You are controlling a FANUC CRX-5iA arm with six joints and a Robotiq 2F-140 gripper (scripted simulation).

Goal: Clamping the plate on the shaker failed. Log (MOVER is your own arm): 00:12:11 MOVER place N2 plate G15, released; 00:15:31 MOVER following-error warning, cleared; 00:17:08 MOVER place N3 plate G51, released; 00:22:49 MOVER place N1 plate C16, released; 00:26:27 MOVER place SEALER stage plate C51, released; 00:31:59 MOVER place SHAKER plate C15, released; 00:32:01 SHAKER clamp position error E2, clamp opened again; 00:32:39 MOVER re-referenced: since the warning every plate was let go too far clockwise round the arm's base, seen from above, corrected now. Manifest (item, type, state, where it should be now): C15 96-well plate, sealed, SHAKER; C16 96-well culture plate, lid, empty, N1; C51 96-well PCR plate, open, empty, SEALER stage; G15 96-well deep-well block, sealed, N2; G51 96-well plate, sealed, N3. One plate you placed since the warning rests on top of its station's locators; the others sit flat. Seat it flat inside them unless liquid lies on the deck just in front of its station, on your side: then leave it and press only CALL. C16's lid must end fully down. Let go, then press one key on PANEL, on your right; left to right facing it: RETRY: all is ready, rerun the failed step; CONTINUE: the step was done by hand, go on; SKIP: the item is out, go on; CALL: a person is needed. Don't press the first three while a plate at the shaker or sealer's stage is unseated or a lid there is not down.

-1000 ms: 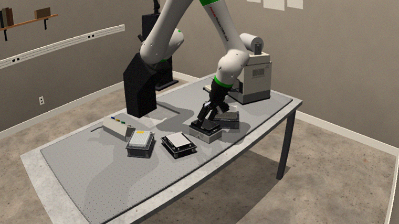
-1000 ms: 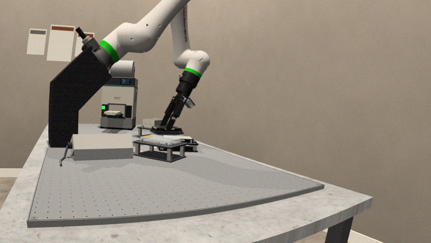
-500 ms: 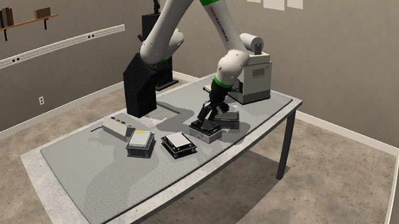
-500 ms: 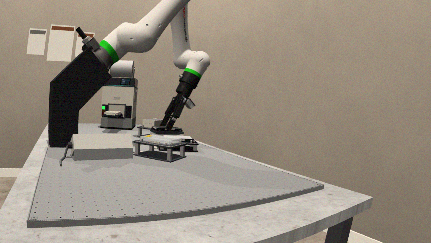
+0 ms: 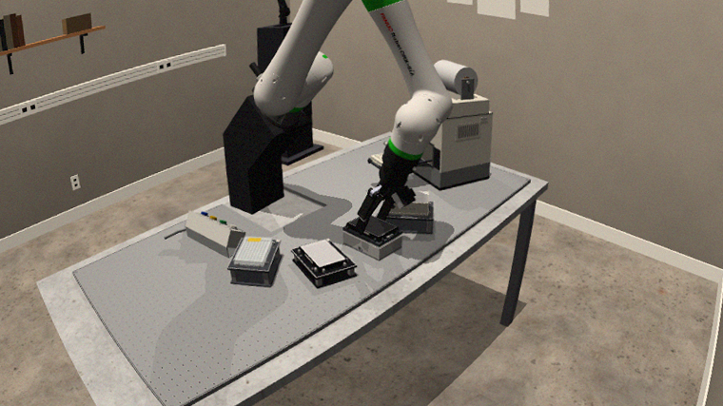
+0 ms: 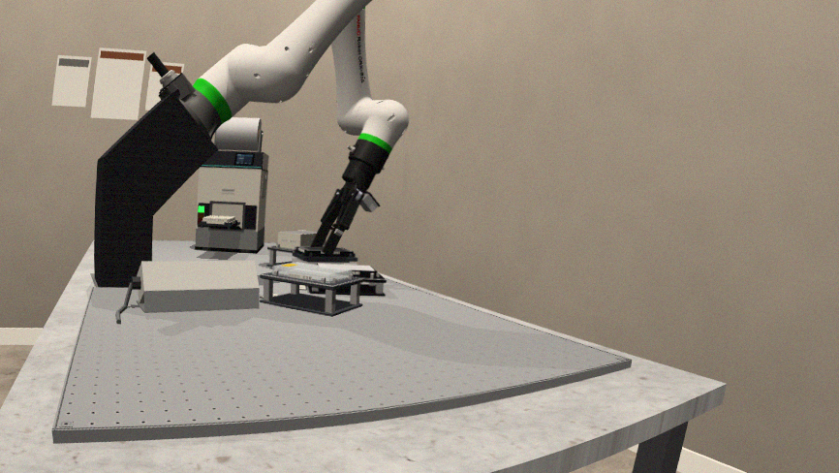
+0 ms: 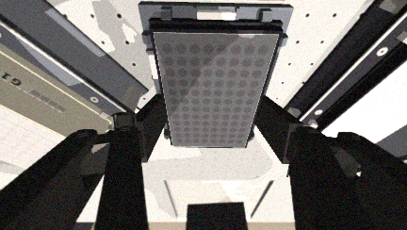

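The dark sealed plate is 2 cm below my hand. From my hand the other things lie so: grey retry key 34 cm behind, 25 cm to the right, 2 cm below; then lidded culture plate 18 cm behind, 30 cm to the right, 2 cm below.
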